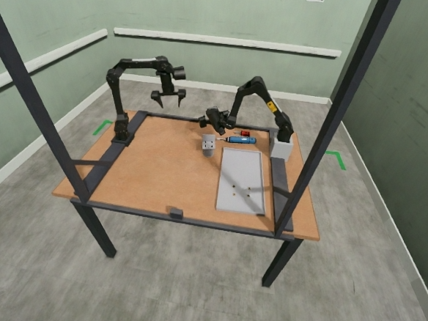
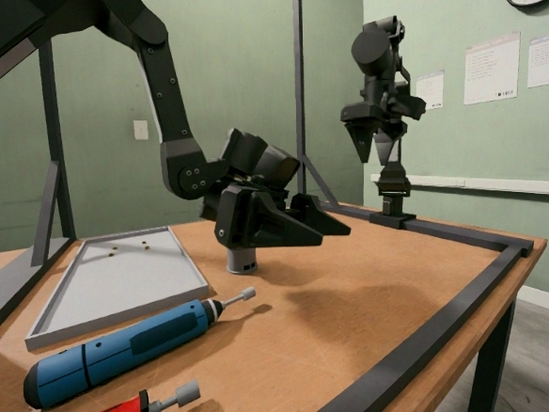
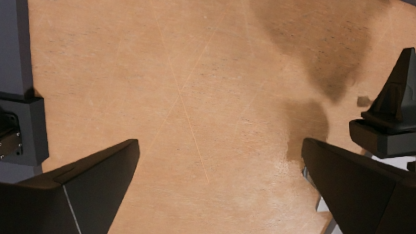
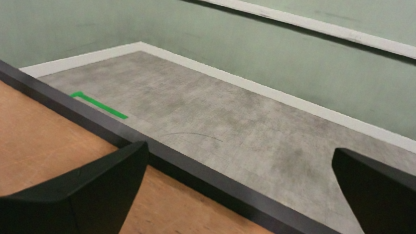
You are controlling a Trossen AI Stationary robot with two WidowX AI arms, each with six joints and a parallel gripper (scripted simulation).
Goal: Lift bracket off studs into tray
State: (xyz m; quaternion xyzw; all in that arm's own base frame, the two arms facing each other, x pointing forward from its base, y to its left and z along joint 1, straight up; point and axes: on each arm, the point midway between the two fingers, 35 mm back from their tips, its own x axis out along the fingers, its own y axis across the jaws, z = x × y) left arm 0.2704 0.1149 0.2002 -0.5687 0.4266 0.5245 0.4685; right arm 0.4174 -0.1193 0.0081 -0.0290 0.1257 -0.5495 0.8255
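My right hand is 200 mm past the grey L-shaped bracket and 60 mm above it. From my right hand the other things lie so: red tool 10 mm ahead, 200 mm to the right, 110 mm below; then grey joint module 200 mm behind, 100 mm below; then grey tray 360 mm behind, 190 mm to the right, 120 mm below.
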